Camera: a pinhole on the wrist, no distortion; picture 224 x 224 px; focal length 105.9 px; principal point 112.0 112.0 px. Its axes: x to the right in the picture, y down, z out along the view. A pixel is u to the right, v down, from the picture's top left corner.
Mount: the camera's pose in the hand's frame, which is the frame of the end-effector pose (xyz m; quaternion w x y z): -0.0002 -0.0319 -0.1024 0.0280 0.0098 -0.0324 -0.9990
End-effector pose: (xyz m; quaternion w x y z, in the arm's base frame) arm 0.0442 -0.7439 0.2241 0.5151 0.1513 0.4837 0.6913
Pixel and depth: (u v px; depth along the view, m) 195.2 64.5 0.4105
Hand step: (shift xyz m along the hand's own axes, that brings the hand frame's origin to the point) -0.3411 0.1597 0.2894
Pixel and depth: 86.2 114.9 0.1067
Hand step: 0.0236 -0.0265 0.0047
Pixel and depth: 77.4 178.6 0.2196
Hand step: 0.0744 -0.1513 0.1270
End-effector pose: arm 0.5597 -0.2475 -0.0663 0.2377 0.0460 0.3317 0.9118
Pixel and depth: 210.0 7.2 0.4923
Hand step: -0.4925 0.4593 0.3489
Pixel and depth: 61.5 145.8 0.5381
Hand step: 0.2539 -0.1540 0.4502
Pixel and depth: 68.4 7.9 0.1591
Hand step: 0.0531 0.1378 0.0473
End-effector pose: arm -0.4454 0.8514 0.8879 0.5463 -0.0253 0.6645 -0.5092
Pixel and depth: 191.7 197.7 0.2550
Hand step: -0.1858 -0.2320 0.1621
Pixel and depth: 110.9 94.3 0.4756
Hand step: -0.0098 0.0781 0.3670
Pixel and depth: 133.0 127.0 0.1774
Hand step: -0.0377 -0.0475 0.0756
